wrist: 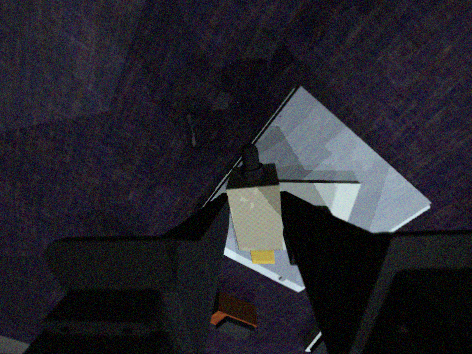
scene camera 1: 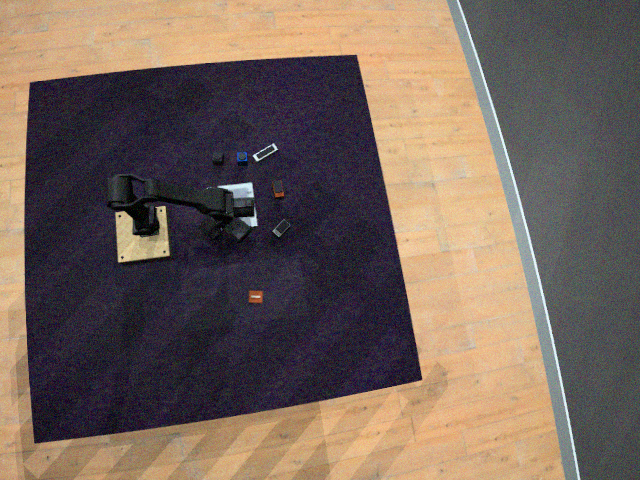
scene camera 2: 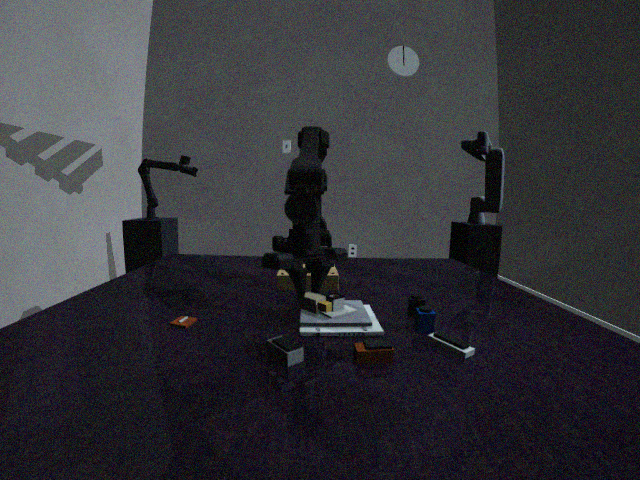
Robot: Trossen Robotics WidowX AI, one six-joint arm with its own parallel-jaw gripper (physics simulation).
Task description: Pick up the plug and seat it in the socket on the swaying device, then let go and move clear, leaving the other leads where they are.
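The plug, a beige block with a yellow tip and a black cable boot, is over the pale grey, layered device. My gripper is shut on the plug, with one black finger against each side of it. The yellow tip points away from the boot, toward the bottom of the wrist view. A pale flat piece lies on the device beside the plug. The frames do not show whether the plug touches the device. The socket cannot be made out; the right finger hides part of the device in the wrist view.
Around the device stand a blue block, a black block, a white bar, an orange block and a grey block. A flat orange piece lies farther off.
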